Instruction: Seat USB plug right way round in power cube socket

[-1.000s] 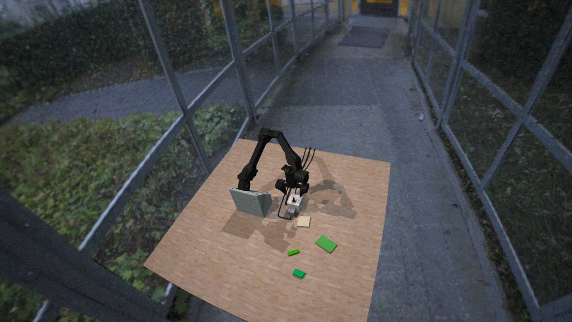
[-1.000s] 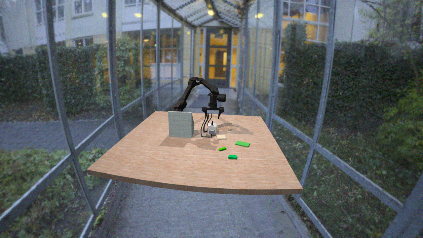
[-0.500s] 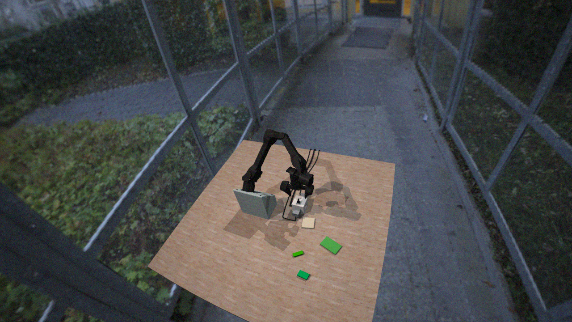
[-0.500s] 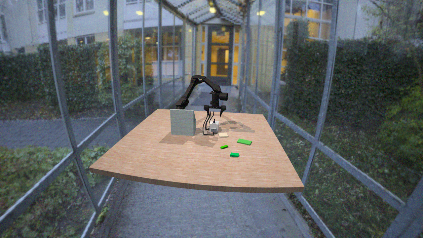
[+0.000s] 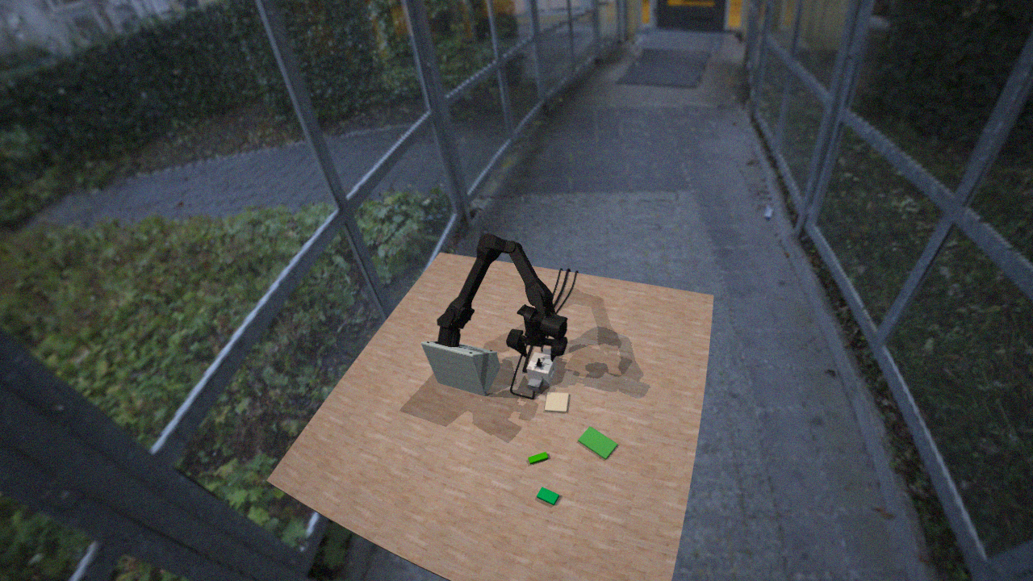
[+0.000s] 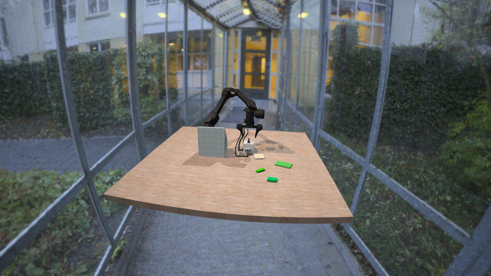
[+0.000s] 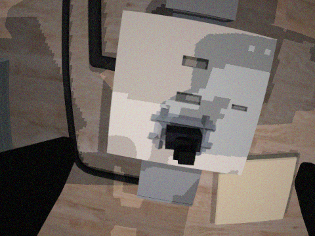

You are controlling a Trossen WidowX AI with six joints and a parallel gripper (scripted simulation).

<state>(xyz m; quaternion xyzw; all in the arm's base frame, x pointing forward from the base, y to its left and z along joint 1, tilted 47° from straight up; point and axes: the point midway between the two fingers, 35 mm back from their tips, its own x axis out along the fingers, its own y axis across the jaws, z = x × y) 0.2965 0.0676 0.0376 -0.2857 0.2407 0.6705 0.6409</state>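
The black USB plug lies 2 cm below my gripper tip. From my gripper tip the other things lie so: beige tile: 8 cm ahead, 8 cm to the right, 11 cm below; green plate: 25 cm ahead, 18 cm to the right, 11 cm below.
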